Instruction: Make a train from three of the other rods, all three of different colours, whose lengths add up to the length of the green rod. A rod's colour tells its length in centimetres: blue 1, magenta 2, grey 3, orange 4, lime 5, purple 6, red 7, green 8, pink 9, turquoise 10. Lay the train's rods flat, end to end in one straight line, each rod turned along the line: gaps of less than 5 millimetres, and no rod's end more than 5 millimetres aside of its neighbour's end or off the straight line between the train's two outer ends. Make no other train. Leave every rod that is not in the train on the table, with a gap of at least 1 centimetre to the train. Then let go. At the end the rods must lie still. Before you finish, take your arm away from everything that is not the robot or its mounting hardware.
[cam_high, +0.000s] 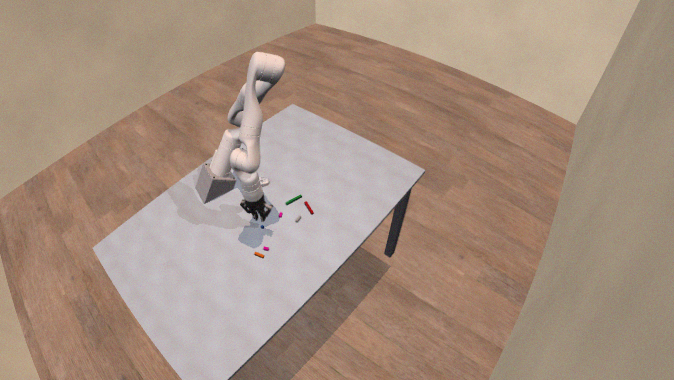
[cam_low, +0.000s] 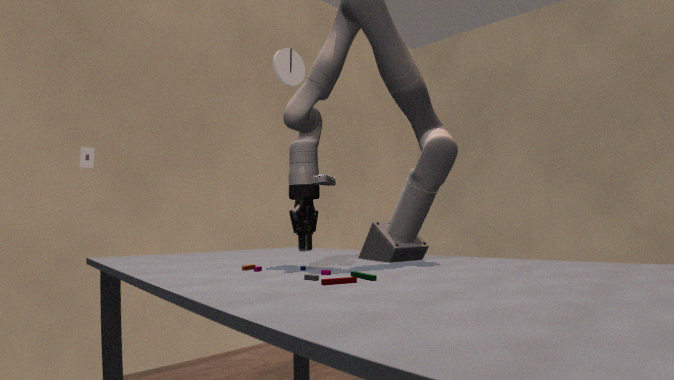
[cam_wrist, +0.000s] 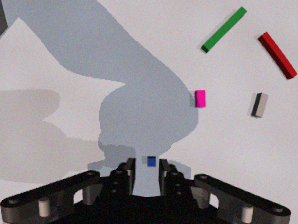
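The grey rod is 100 mm ahead of my hand, 120 mm to the left of it and 60 mm below it. Round my hand: green rod (20 mm ahead, 190 mm to the left, 60 mm below); blue rod (10 mm ahead, 60 mm below); orange rod (80 mm ahead, 110 mm to the right, 60 mm below).
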